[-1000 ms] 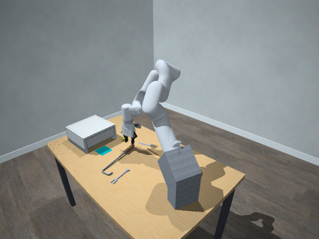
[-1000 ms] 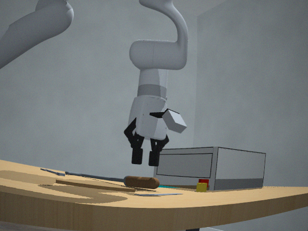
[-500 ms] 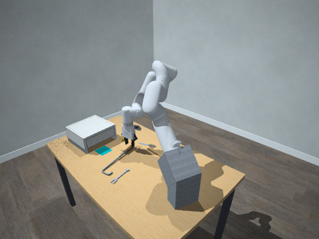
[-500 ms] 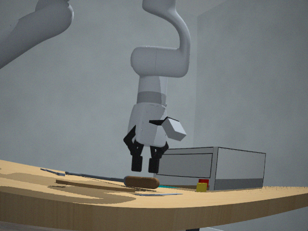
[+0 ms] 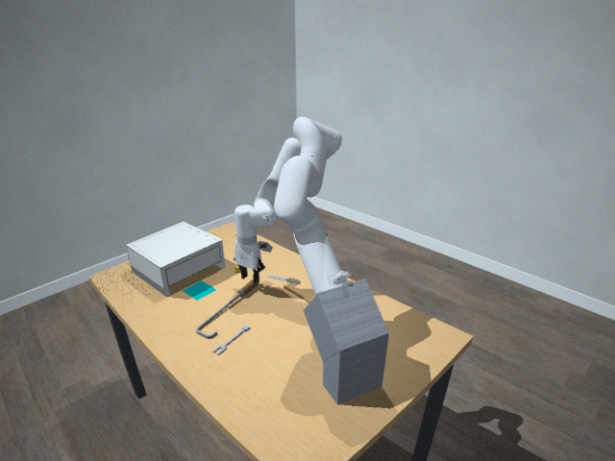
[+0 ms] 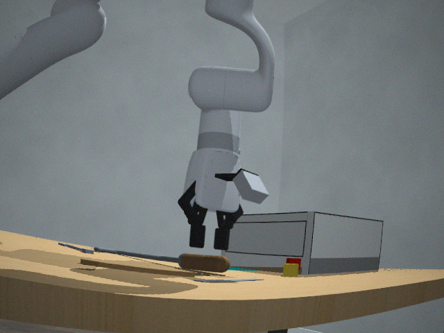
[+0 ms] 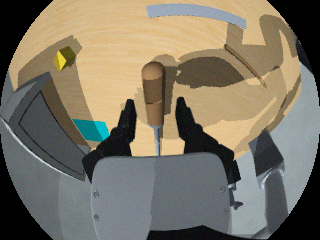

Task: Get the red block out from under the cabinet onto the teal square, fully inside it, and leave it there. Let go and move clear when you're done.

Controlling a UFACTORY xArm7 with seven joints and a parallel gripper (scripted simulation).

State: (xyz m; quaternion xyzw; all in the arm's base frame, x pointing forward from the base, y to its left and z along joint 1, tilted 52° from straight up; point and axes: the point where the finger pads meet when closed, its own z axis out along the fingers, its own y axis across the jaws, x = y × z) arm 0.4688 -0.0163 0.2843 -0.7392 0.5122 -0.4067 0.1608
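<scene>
My hand is 170 mm past the thin stick, 100 mm to the left of it and 60 mm above it. The rest, counted from my hand: flat grey strip (40 mm behind, 140 mm to the right, 60 mm below); then yellow block (150 mm ahead, 50 mm to the right, 50 mm below); then long hook tool (70 mm behind, 130 mm to the left, 50 mm below).
</scene>
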